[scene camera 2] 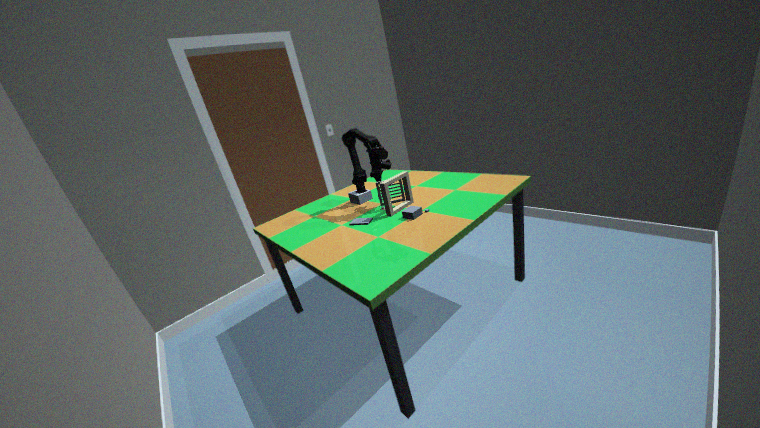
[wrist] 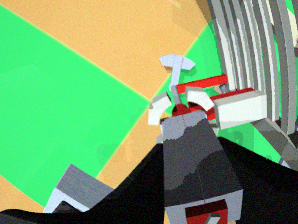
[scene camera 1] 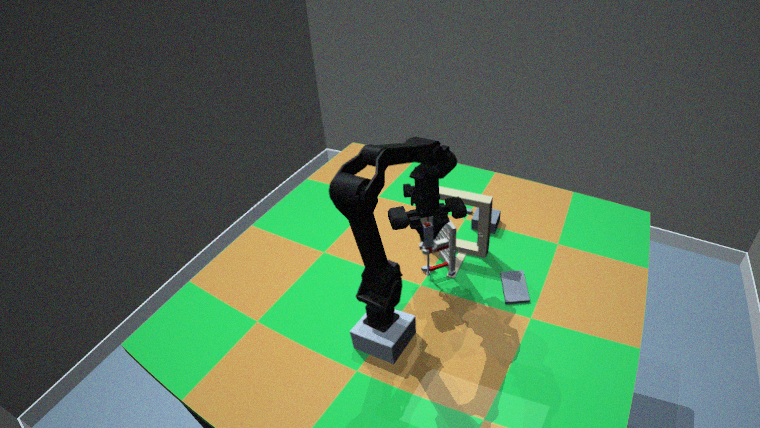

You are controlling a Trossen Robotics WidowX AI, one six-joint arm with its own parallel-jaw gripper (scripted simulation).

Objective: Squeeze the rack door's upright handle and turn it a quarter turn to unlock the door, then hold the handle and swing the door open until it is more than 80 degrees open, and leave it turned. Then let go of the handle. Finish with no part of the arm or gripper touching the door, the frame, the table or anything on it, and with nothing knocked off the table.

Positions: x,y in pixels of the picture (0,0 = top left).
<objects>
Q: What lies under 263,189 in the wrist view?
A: My gripper.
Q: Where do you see a barred rack door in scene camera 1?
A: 445,243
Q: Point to a flat grey plate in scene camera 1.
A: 515,291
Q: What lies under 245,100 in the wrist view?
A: A barred rack door.
</objects>
